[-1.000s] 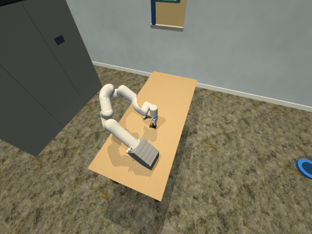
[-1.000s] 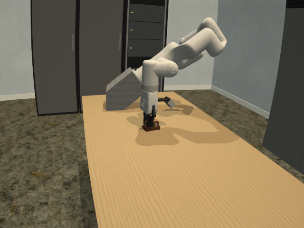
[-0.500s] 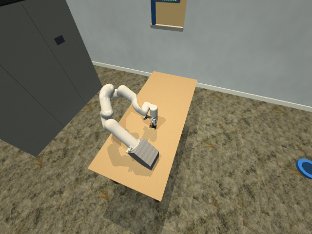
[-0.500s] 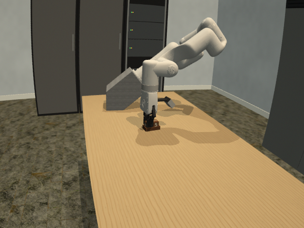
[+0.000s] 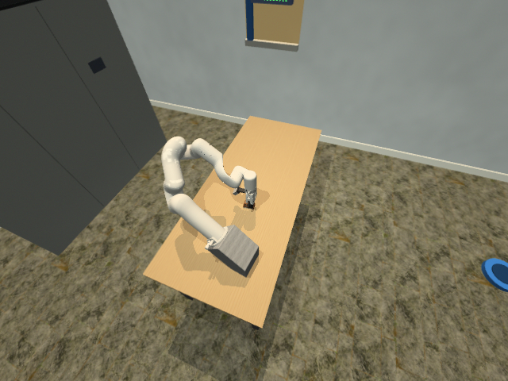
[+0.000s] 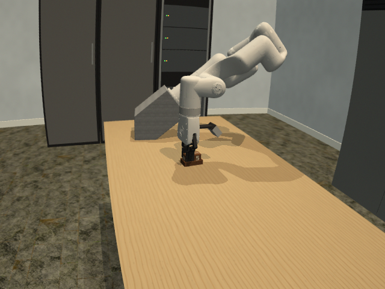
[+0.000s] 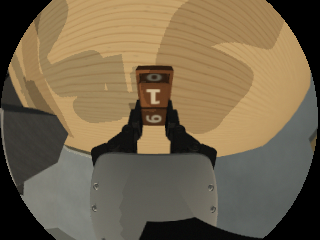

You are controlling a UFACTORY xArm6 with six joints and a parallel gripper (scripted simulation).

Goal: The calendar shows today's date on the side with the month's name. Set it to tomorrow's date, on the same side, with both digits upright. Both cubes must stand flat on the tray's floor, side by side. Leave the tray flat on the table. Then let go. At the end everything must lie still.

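The brown calendar tray is 30 mm below my hand and 20 mm to the left of it.
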